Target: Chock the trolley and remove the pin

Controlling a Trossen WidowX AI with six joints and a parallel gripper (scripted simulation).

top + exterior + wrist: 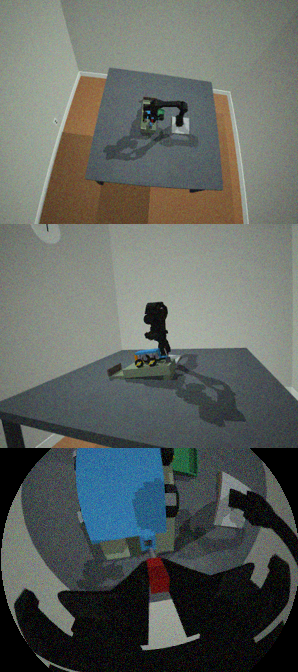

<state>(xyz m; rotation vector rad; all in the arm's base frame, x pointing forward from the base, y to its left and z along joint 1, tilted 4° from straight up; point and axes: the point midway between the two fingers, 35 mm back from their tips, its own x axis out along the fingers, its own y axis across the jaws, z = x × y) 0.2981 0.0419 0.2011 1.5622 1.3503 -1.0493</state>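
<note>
Right now the green tray is 17 cm to the right of my gripper tip, 17 cm below it and 12 cm behind it. From my gripper tip the other things lie so: olive ramp (12 cm below, 10 cm to the right, 1 cm ahead); then blue trolley (10 cm to the right, 5 cm below, 1 cm ahead); then red-headed stop pin (right at my gripper tip).
</note>
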